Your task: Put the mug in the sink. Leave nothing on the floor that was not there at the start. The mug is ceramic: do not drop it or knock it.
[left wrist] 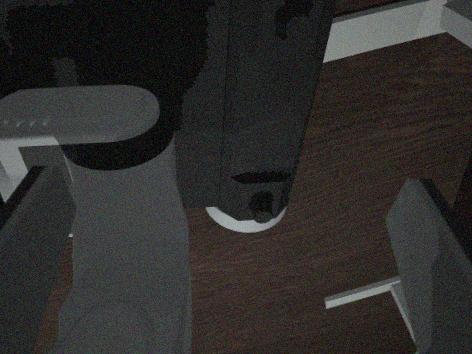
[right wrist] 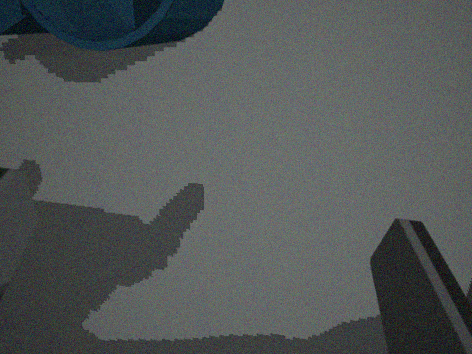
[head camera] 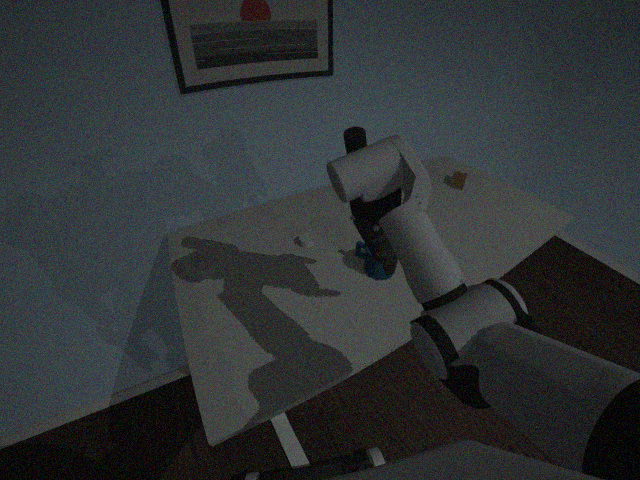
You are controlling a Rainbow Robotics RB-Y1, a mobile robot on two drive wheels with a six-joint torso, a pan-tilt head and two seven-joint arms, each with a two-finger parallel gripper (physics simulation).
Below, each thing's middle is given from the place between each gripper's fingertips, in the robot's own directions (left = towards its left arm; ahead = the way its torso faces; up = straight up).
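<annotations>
Framed picture (head camera: pixel 209 51): far ahead of my left hand, far above it, far to the right of it.
Framed picture again: far ahead of my right hand, far above it, a fair way to the left of it. By its middle, the framed picture is nearer to my right hand than to my left hand.
</annotations>
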